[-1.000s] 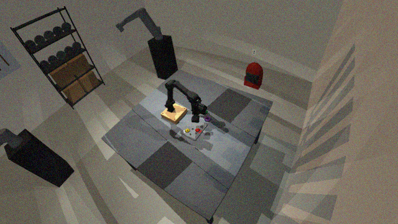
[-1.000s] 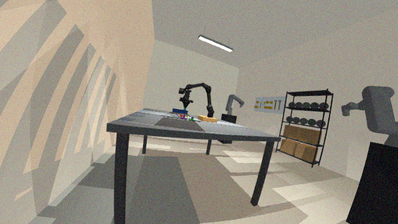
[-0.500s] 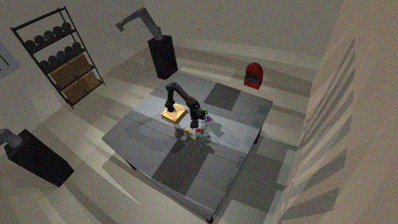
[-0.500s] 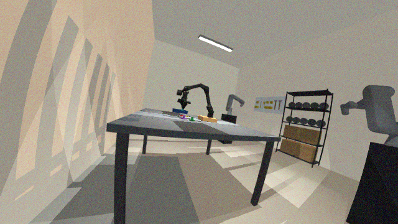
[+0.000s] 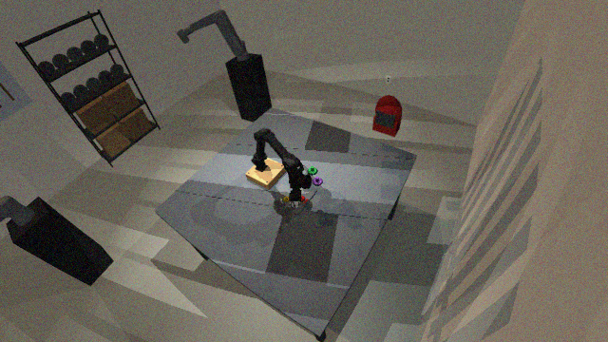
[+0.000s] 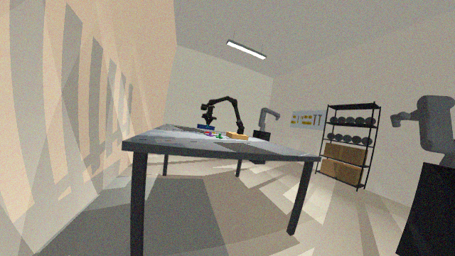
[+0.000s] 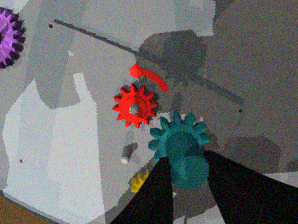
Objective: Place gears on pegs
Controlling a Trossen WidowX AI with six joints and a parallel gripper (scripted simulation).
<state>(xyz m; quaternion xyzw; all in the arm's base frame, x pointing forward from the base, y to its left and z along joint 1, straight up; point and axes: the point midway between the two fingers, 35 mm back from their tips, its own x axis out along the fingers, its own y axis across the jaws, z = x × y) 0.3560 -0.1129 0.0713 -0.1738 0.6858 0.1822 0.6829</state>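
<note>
My gripper tip is 7 cm above the red gear and 4 cm to the right of it. Round my gripper tip: teal gear (1 cm below); then yellow gear (8 cm behind, 7 cm below, 1 cm to the right); then red arrow (8 cm below, 3 cm to the left, 3 cm ahead).
</note>
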